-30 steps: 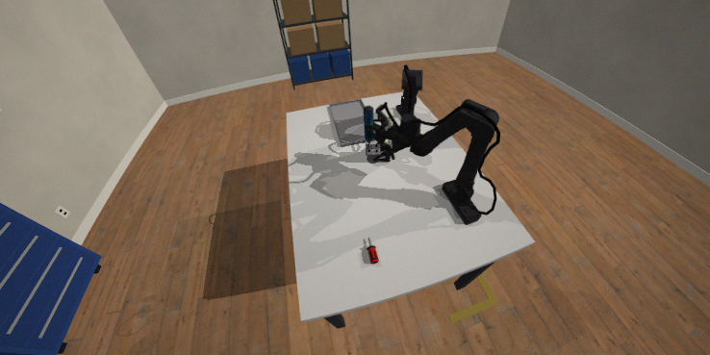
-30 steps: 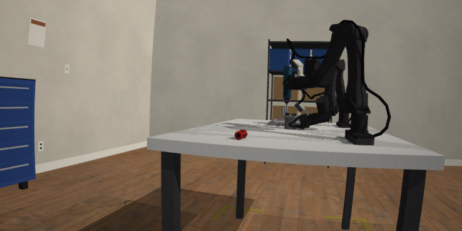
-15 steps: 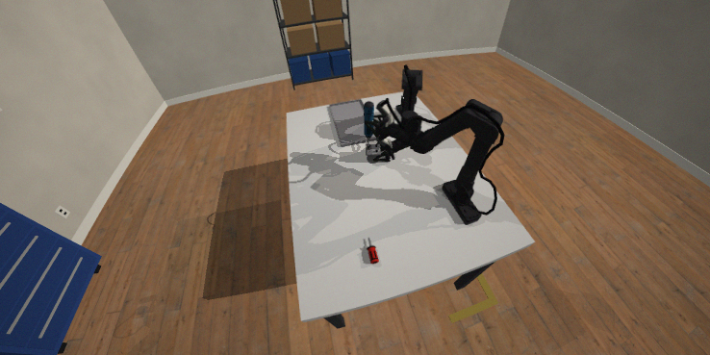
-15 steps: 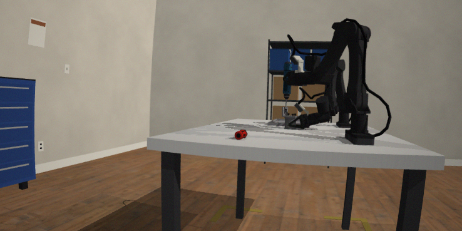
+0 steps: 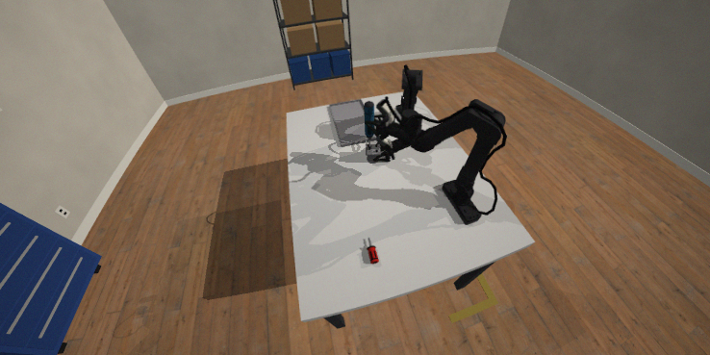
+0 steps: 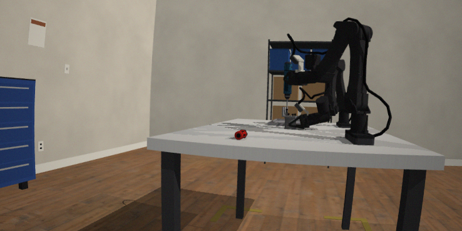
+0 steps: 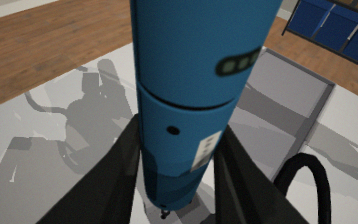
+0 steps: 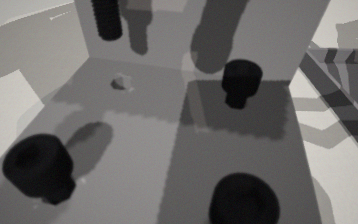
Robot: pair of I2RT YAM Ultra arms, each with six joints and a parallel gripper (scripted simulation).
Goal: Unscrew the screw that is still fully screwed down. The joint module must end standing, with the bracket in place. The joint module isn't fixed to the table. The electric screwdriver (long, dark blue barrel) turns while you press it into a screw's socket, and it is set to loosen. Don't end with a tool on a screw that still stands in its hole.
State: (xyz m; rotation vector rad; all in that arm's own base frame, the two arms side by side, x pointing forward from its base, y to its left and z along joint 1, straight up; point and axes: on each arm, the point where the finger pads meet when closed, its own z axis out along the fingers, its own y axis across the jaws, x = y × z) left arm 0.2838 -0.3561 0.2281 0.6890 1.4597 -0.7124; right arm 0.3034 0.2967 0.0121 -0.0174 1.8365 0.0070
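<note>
My right gripper is now 10 mm below the joint module. The rest, counted from my right hand: bit 20 mm ahead, 10 mm to the left, 100 mm above; flat grey tray 40 mm ahead, 340 mm to the right, 20 mm below; grey bracket 50 mm above.
</note>
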